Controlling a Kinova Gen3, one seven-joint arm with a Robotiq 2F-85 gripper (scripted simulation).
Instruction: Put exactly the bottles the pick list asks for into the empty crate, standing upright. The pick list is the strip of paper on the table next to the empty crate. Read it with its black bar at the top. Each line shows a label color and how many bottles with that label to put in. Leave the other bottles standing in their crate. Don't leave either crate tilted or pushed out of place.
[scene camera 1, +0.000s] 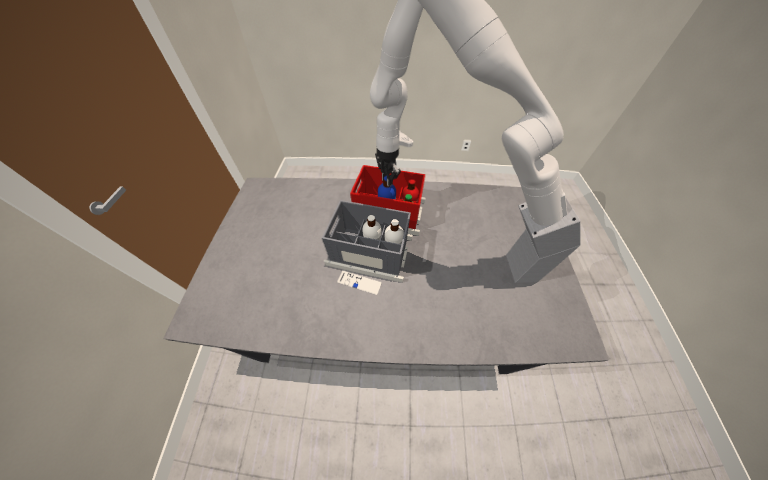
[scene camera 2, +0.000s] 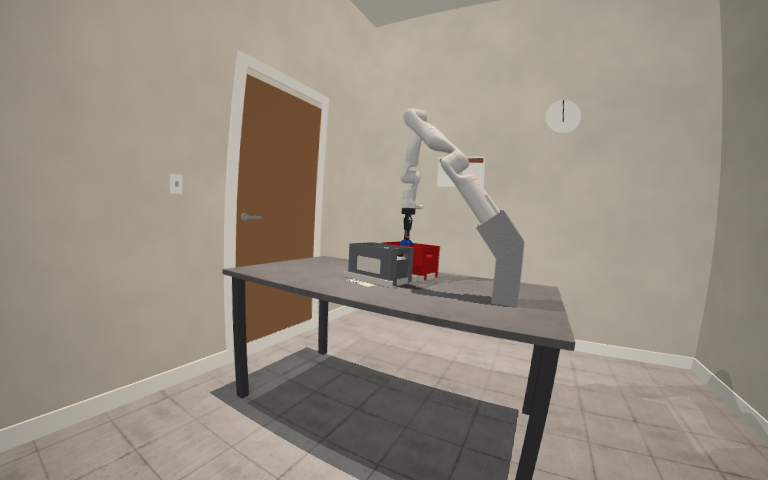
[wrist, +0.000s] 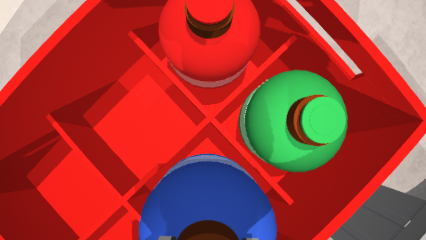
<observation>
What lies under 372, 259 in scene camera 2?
A grey crate.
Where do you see a red crate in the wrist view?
90, 83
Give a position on a green-label bottle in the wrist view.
289, 121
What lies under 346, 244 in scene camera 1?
A grey crate.
</observation>
